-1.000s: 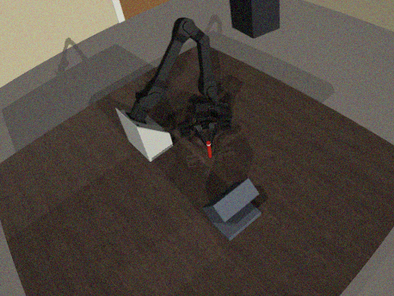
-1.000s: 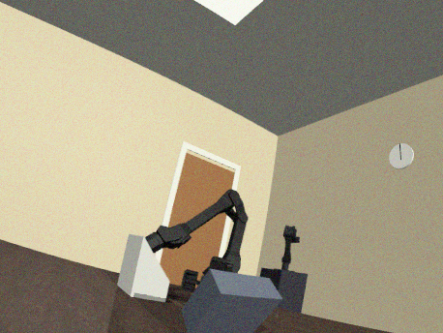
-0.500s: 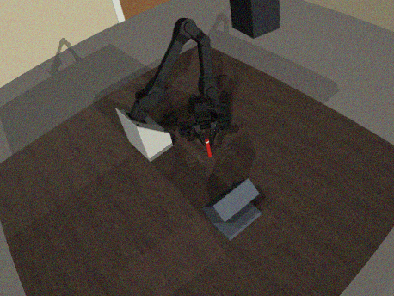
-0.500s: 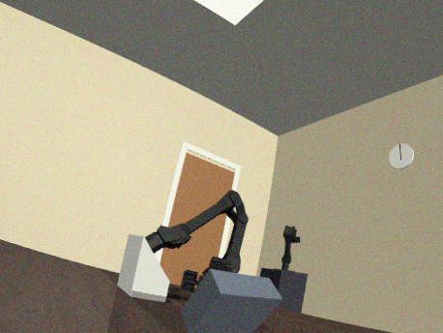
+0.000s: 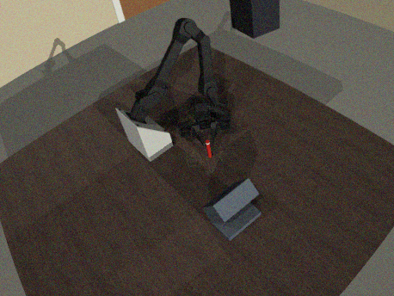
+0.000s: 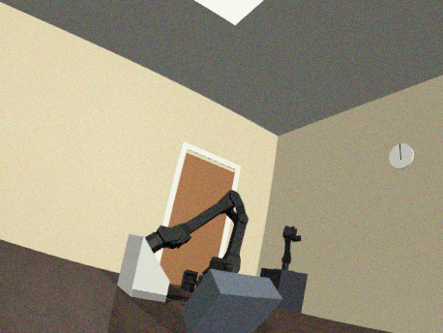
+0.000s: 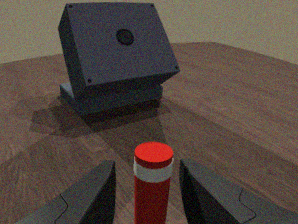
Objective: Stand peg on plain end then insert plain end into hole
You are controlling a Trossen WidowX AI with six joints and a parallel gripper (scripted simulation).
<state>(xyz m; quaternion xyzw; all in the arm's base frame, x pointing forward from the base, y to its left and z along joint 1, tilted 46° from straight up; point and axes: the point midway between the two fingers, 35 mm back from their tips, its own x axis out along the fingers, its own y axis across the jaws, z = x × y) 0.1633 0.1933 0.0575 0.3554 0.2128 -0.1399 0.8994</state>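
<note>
Right now my gripper tip is 10 mm past the red peg and 10 mm above it. The rest, counted from my gripper tip: sloped panel: 230 mm ahead, 70 mm to the right, 10 mm above.
</note>
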